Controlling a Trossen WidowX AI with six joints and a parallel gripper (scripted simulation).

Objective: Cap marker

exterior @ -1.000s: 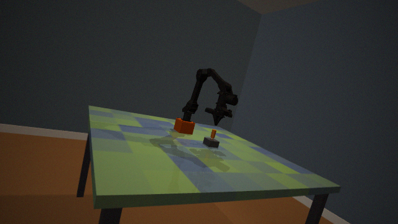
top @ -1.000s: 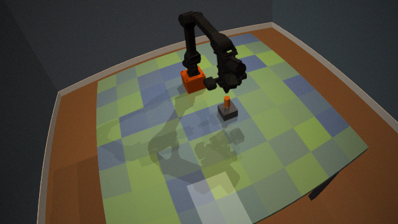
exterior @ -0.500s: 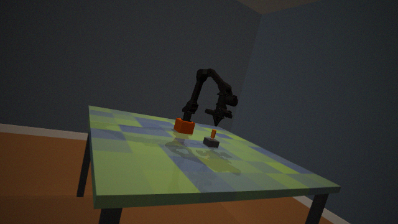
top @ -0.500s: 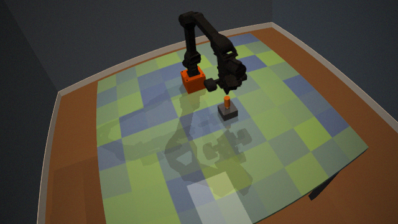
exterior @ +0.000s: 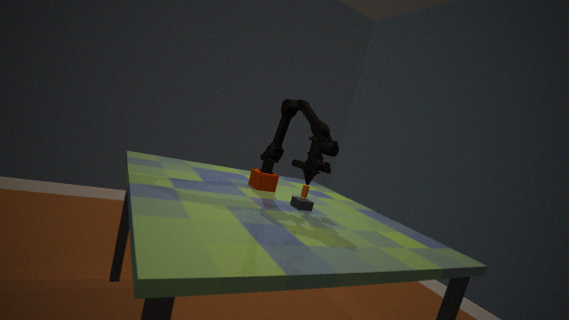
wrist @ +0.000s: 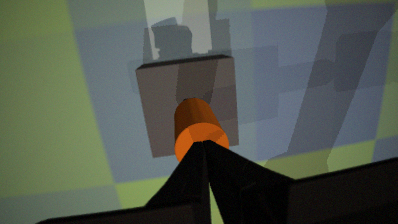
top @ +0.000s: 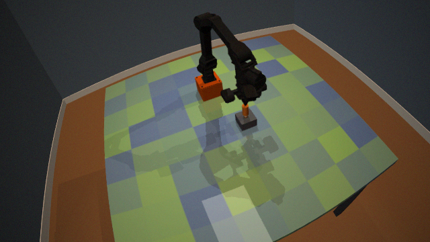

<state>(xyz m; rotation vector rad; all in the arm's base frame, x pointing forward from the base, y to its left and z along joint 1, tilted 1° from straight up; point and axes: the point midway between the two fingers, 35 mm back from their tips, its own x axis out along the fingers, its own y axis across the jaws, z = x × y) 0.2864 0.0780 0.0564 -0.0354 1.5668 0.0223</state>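
My gripper tip is now 3 cm above the orange cap. Also, from my gripper tip: grey holder block: 9 cm below.
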